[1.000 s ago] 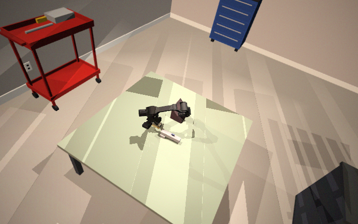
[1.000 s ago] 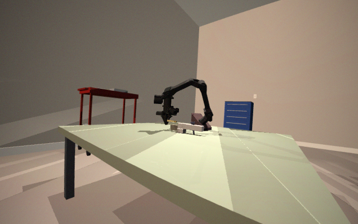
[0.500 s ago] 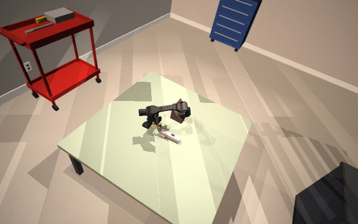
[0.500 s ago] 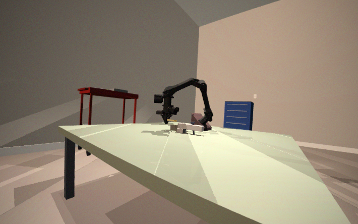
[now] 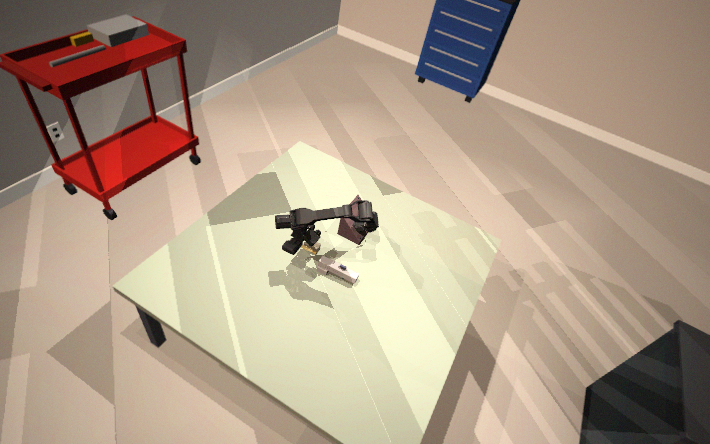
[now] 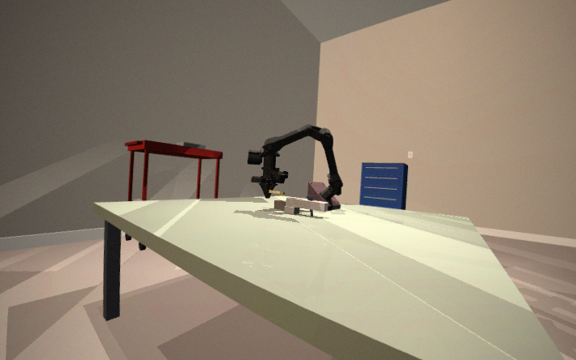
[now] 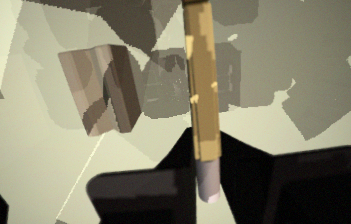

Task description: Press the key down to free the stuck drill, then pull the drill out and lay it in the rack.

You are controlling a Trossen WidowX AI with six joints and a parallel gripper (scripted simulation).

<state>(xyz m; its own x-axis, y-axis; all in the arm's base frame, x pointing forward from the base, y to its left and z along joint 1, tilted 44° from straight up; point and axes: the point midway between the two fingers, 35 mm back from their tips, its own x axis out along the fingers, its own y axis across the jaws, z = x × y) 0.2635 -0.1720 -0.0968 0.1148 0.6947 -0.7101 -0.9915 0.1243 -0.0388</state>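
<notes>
My gripper tip is 40 mm to the right of the drill and 30 mm below it. Also, from my gripper tip: small dark key 230 mm to the left, 10 mm ahead; rack 70 mm behind, 40 mm to the left, 30 mm below.
</notes>
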